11 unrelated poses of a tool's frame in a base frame.
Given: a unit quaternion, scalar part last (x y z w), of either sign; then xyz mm.
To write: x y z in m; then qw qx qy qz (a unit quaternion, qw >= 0). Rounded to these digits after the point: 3 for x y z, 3 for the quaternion.
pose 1, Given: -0.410 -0.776 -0.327 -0.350 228 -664 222
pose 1, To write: 0.228 -0.664 0.222 0.350 0.410 0.776 0.327
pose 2, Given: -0.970 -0.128 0.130 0.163 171 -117 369
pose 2, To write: 0.171 -0.117 0.369 0.163 -0.970 -0.128 0.130
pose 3, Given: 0.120 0.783 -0.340 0.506 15 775 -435
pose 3, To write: 0.015 0.775 -0.435 0.506 0.120 0.783 -0.340
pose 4, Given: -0.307 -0.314 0.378 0.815 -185 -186 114
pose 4, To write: -0.185 -0.186 0.114 0.815 -0.307 -0.314 0.378
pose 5, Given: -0.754 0.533 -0.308 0.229 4 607 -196
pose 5, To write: 0.004 0.607 -0.196 0.229 -0.754 0.533 -0.308
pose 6, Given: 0.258 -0.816 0.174 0.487 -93 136 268
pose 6, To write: -0.093 0.136 0.268 0.487 0.258 -0.816 0.174
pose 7, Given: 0.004 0.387 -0.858 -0.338 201 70 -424
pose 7, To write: 0.201 0.070 -0.424 0.338 -0.004 -0.387 0.858
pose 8, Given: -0.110 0.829 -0.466 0.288 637 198 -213
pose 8, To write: 0.637 0.198 -0.213 0.288 -0.110 0.829 -0.466
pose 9, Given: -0.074 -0.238 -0.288 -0.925 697 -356 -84
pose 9, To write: 0.697 -0.356 -0.084 0.925 0.074 0.238 0.288
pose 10, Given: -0.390 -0.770 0.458 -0.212 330 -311 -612
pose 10, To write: 0.330 -0.311 -0.612 0.212 0.390 0.770 -0.458
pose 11, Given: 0.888 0.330 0.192 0.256 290 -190 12
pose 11, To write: 0.290 -0.190 0.012 0.256 0.888 0.330 0.192
